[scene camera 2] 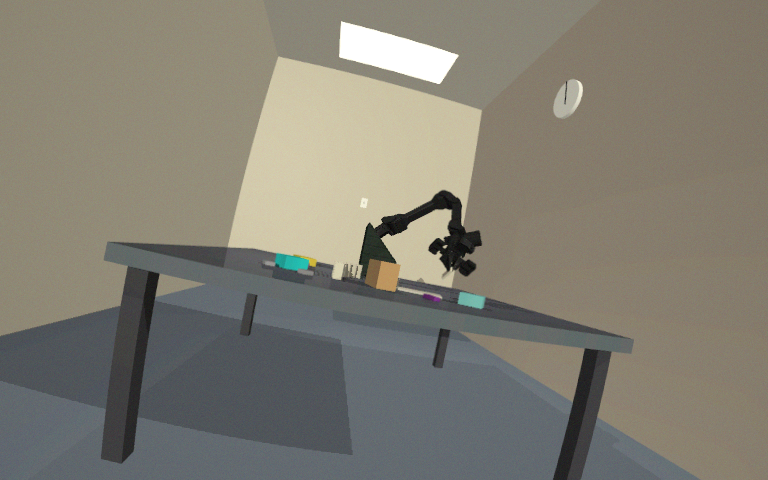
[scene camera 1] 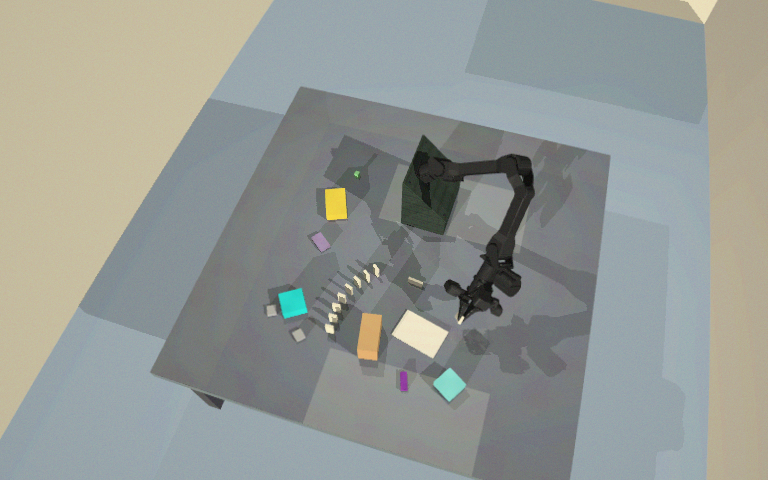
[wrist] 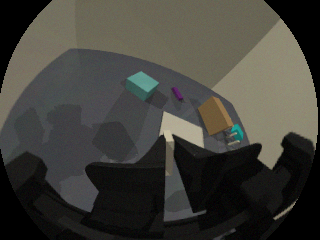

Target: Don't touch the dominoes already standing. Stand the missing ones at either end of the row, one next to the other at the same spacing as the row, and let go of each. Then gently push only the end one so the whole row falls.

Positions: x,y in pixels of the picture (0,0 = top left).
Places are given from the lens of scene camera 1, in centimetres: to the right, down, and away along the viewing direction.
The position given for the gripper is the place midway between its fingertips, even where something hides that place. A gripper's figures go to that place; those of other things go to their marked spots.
gripper (scene camera 1: 459,321): 23, 25, 169
orange block (scene camera 1: 371,324): -4, 26, 170
cream flat plate (scene camera 1: 424,336): 13, 31, 175
